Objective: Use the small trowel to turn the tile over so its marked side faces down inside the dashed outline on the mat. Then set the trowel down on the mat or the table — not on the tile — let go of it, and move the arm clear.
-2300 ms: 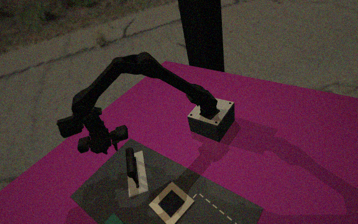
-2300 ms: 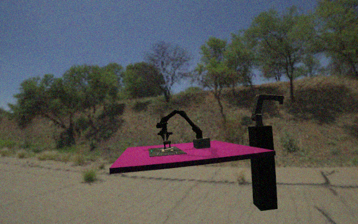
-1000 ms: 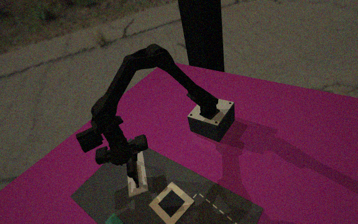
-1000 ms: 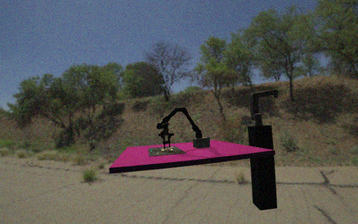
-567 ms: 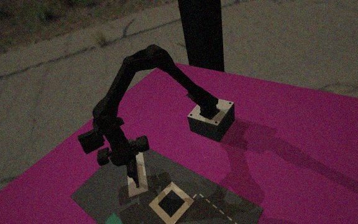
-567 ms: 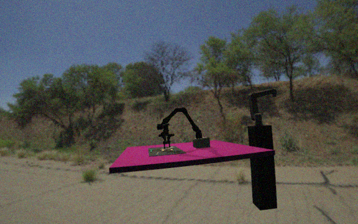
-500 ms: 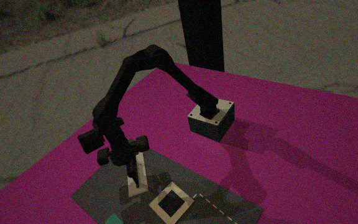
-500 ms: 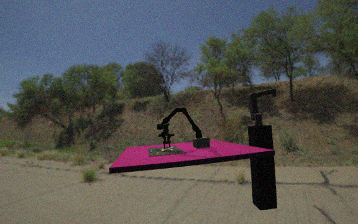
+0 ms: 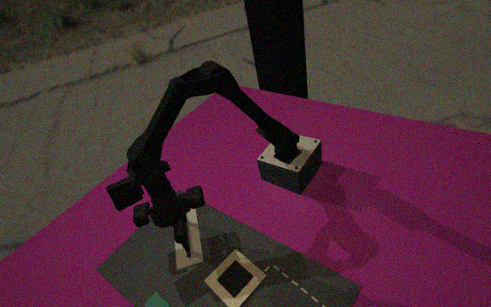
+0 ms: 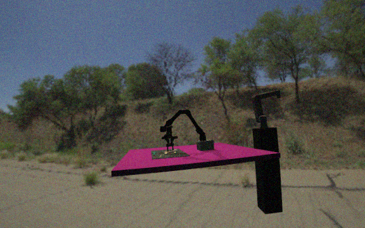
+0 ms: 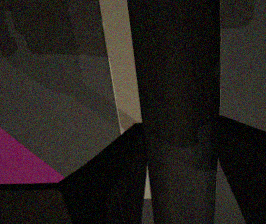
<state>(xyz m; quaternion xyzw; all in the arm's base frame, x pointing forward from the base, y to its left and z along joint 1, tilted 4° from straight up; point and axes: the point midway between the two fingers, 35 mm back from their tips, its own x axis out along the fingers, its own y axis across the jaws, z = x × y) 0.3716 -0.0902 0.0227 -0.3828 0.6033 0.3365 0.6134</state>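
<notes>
Right now the dark trowel is 3 cm below my gripper tip, 2 cm to the left of it and 1 cm ahead of it. Also, from my gripper tip: dark grey mat 16 cm to the left, 8 cm below, 2 cm ahead; then tile 21 cm to the left, 6 cm below, 1 cm behind; then teal patch 16 cm to the left, 16 cm ahead, 6 cm below.
</notes>
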